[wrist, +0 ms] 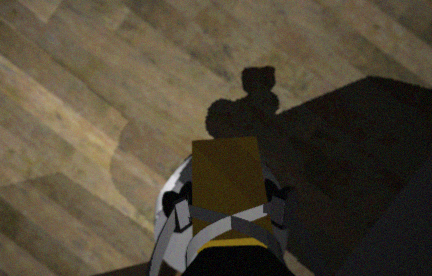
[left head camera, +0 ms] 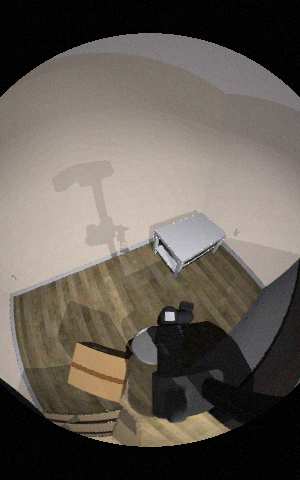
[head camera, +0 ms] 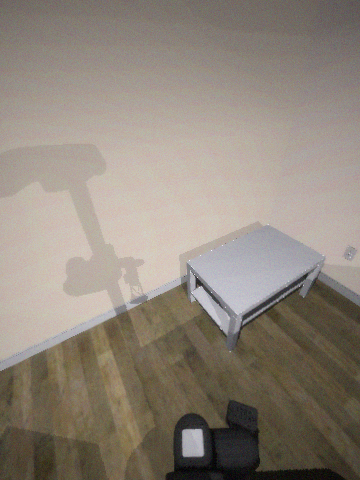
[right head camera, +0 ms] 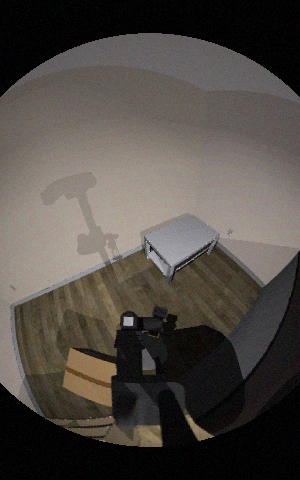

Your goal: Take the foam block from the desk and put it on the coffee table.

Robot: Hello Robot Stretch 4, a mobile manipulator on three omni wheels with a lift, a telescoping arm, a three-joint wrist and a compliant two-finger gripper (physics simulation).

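Frame: origin at the robot's base, x ahead, y left, z up, level; centimetres.
Seen in the pictures: gripper, fingertip midpoint: (wrist: pixel 228 195); robot's base at its link origin: (left head camera: pixel 151 344) (right head camera: pixel 146 349).
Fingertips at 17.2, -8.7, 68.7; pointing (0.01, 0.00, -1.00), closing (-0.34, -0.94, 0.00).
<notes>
Pixels of each thing's middle, then the offset from my fingertips to it, as dx, dy, dz. "spot": a spot on its surface instead. Level surfaces: height alone.
- foam block at the middle of its body: (wrist: pixel 227 193) +0.5, -0.1, +1.2
- grey coffee table at its surface level: dz -26.4
- cardboard box at the middle of its body: (left head camera: pixel 102 369) (right head camera: pixel 96 374) -48.2, +55.3, -51.1
- furniture at a spot on its surface: (right head camera: pixel 265 325) spot: -18.7, -84.4, -2.6
The foam block (wrist: pixel 227 175) is yellow-brown in shadow and sits between the two fingertips in the wrist view. My gripper (wrist: pixel 228 195) is shut on it and holds it above the floor. In the head view the wrist shows at the bottom, and the block is hidden there. The grey coffee table (head camera: pixel 257 267) (left head camera: pixel 190 235) (right head camera: pixel 182 239) stands ahead and to the right of centre, by the wall, with a bare top and a lower shelf. The gripper is well short of it. I cannot tell which surface is the desk.
A cardboard box (left head camera: pixel 97 371) (right head camera: pixel 90 375) stands to the left of the arm. A large dark piece of furniture (left head camera: pixel 272 320) (right head camera: pixel 265 325) rises at the right. A round white object (left head camera: pixel 145 346) lies beneath the gripper. Another brown box (left head camera: pixel 82 425) shows at the lower left.
</notes>
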